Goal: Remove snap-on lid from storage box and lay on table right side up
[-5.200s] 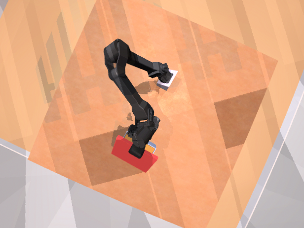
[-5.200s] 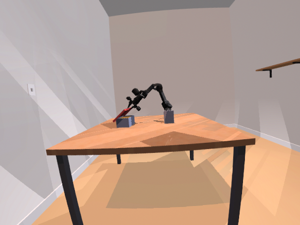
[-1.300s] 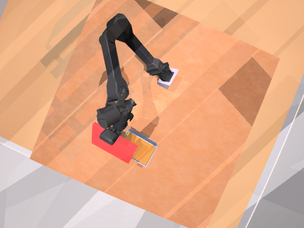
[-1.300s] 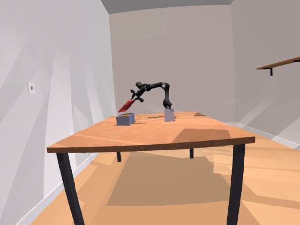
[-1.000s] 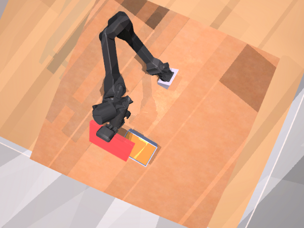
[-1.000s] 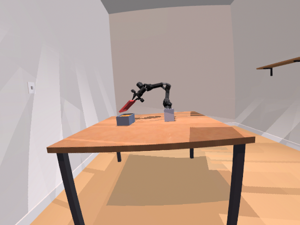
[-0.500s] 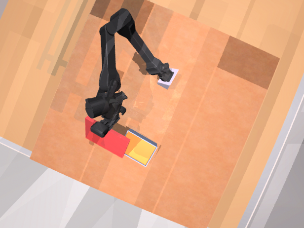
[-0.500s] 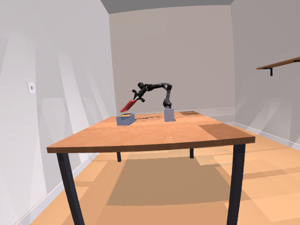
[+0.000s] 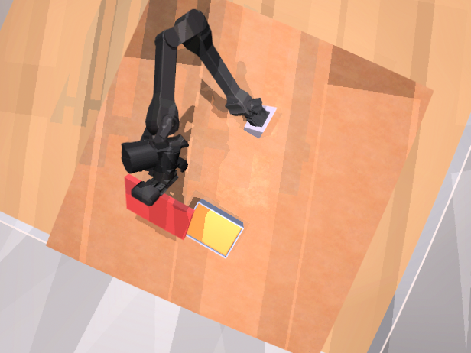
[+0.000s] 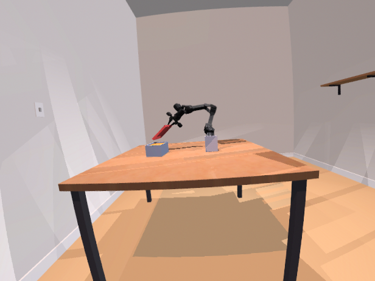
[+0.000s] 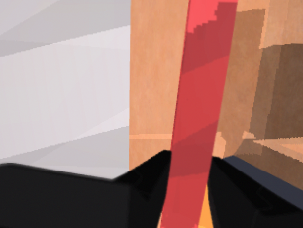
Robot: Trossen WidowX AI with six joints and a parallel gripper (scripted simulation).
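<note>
The red lid lies 60 mm ahead of my gripper tip and 50 mm below it. From my gripper tip the other things lie so: blue-grey storage box 60 mm ahead, 200 mm to the left, 180 mm below.
</note>
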